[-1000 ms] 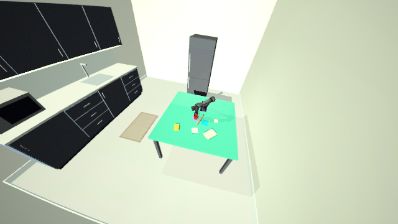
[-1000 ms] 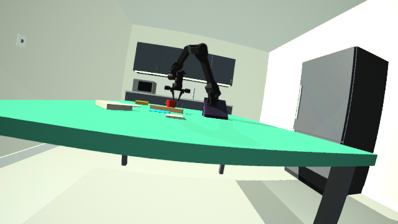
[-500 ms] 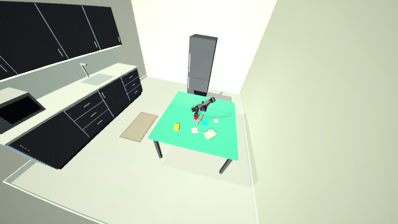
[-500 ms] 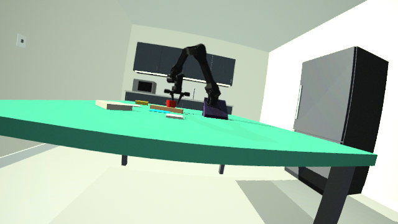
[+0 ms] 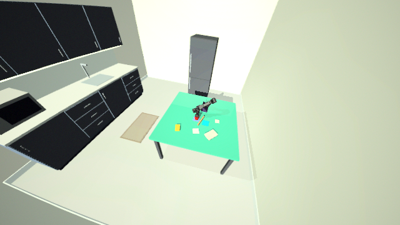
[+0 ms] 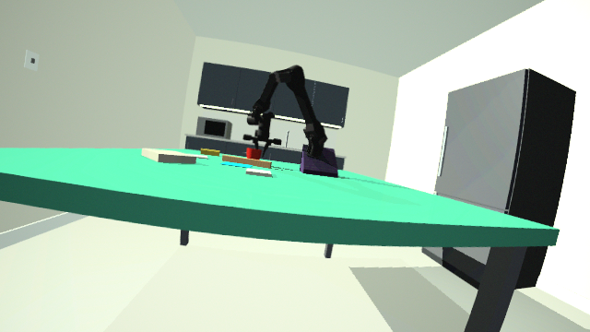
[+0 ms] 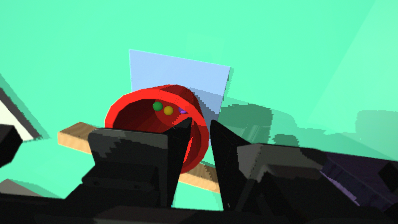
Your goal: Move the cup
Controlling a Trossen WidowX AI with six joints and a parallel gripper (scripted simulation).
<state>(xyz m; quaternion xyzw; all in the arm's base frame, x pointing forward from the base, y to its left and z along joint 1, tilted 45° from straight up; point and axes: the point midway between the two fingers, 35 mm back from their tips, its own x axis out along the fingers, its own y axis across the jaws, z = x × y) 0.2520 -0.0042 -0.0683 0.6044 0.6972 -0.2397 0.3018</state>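
My gripper tip is 50 mm above the pale blue pad and 30 mm short of it. The rest, counted from my gripper tip: red cup 30 mm ahead; cyan pad 180 mm to the left, 60 mm ahead, 50 mm below; wooden stick 90 mm to the left, 50 mm ahead, 30 mm below.
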